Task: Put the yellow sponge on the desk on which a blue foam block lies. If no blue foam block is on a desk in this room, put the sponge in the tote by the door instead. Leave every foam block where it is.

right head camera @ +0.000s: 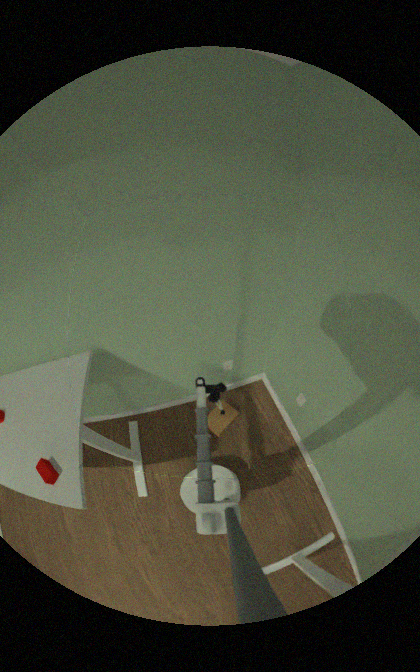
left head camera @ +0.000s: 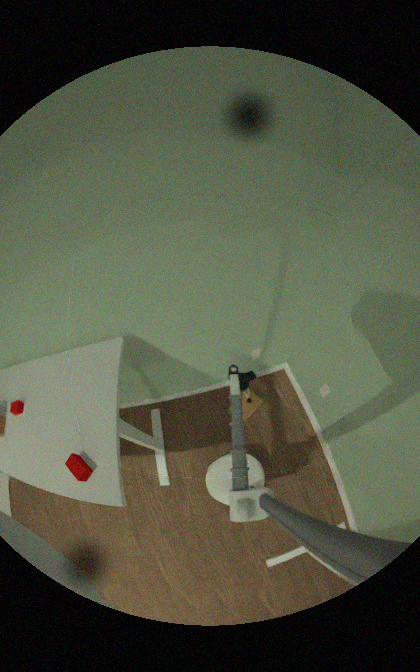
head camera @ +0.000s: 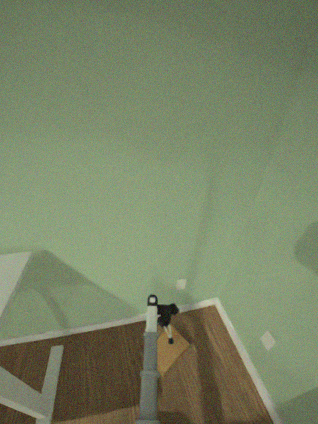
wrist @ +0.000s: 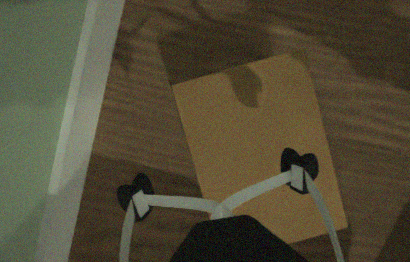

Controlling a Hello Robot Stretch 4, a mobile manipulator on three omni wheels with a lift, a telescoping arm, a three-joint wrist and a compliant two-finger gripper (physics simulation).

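Note:
The yellow sponge, a blue foam block and the tote do not show in these views. A white desk (head camera: 11,280) (left head camera: 95,395) (right head camera: 55,400) stands at the left against the green wall. A red block (left head camera: 79,467) (right head camera: 47,471) lies near its right end, and a smaller-looking red block (left head camera: 17,407) (right head camera: 1,416) lies farther left on it. My gripper (head camera: 168,330) (left head camera: 247,393) (right head camera: 219,405) (wrist: 216,175) is open and hangs above the floor near the room corner. Nothing shows between its fingertips. In the wrist view one fingertip is over a tan box and the other over wooden floor.
The tan box (head camera: 174,349) (left head camera: 253,406) (right head camera: 223,420) (wrist: 250,130) lies on the floor below my gripper, beside the corner. A T-shaped white leg (head camera: 51,380) (left head camera: 160,450) (right head camera: 136,455) stands under the desk's right end. Another white leg (left head camera: 286,556) (right head camera: 298,556) shows at the lower right.

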